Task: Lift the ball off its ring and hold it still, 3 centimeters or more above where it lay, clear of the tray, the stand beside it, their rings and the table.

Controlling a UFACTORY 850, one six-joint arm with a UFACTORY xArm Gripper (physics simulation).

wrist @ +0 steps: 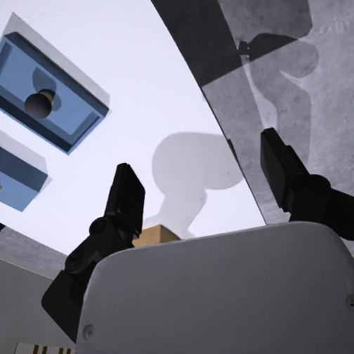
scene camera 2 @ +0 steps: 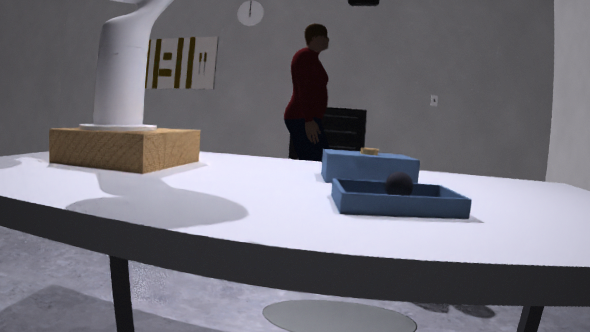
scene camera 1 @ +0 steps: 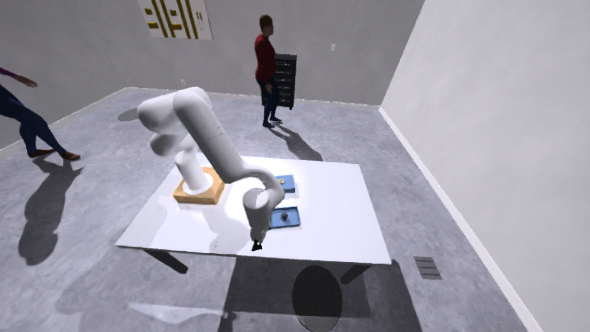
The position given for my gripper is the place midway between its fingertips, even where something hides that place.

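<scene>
The wrist view shows me my own gripper (wrist: pixel 195 161). In scene camera 2 I can see a blue tray (scene camera 2: pixel 356 197), and a blue stand (scene camera 2: pixel 368 164) is there as well.
</scene>
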